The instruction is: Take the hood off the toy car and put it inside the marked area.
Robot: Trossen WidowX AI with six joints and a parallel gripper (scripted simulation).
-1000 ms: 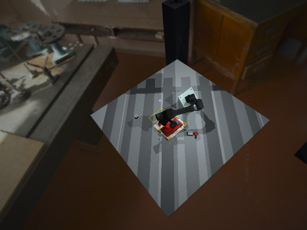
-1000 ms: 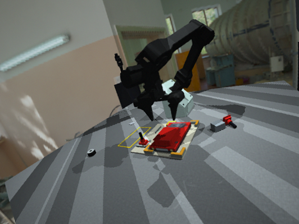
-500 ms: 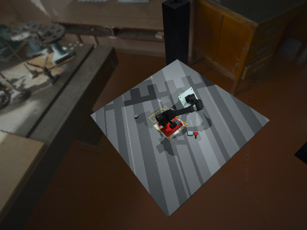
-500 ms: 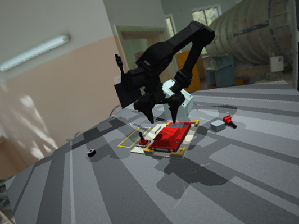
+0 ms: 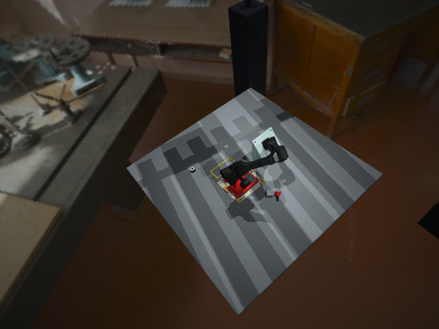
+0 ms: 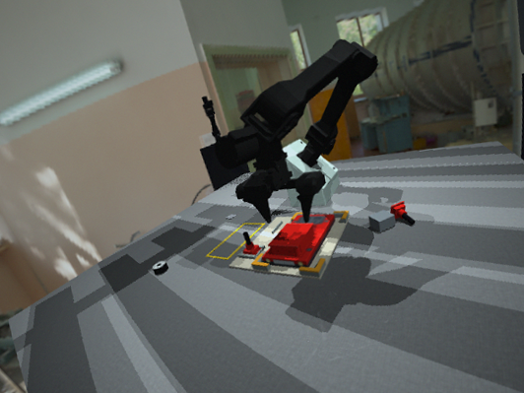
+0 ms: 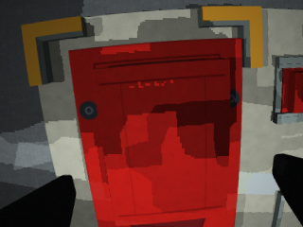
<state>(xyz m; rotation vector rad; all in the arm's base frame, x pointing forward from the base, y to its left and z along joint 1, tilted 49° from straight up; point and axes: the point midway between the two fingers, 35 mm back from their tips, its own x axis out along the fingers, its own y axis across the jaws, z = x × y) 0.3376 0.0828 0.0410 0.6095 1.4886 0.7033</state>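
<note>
Now: the red hood 4 cm below my gripper tip. The rest, counted from my gripper tip: black wheel 15 cm ahead, 35 cm to the right, 7 cm below.
</note>
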